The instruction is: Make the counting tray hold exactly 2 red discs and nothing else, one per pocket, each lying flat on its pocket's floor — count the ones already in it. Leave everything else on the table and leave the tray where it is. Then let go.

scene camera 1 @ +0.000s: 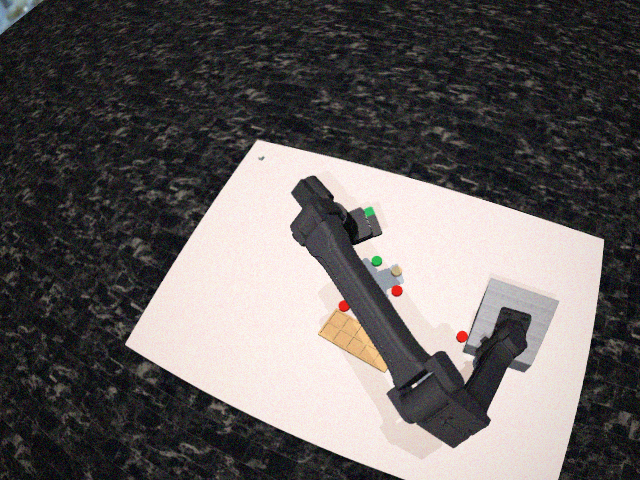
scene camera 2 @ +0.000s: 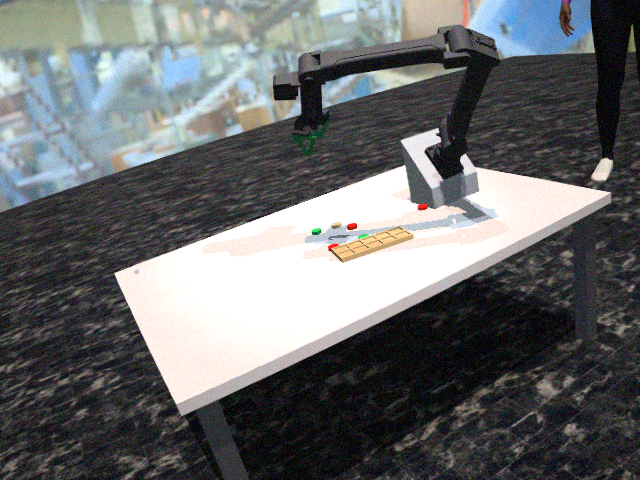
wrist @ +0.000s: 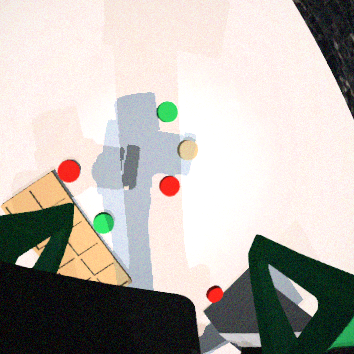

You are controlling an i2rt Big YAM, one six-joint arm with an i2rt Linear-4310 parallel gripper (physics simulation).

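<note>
The tan counting tray (scene camera 1: 352,335) (scene camera 2: 372,244) (wrist: 90,242) has two rows of pockets; those visible in scene camera 2 look empty. One red disc (scene camera 1: 344,305) (scene camera 2: 332,247) (wrist: 69,171) lies on the table close by a tray corner. A second red disc (scene camera 1: 397,290) (scene camera 2: 352,226) (wrist: 169,186) lies farther from the tray. A third red disc (scene camera 1: 462,336) (scene camera 2: 422,206) (wrist: 214,294) lies beside the arm's base. My gripper (scene camera 2: 308,147) (wrist: 165,230) is open and empty, high above the table. In the wrist view a finger hides part of the tray.
A green disc (scene camera 1: 376,260) (scene camera 2: 316,231) (wrist: 167,111) and a tan disc (scene camera 1: 396,270) (scene camera 2: 336,225) (wrist: 188,150) lie beyond the second red disc. Another green disc (scene camera 2: 363,236) (wrist: 103,223) lies beside the tray's long side. The grey base block (scene camera 1: 537,315) (scene camera 2: 421,180) carries the arm.
</note>
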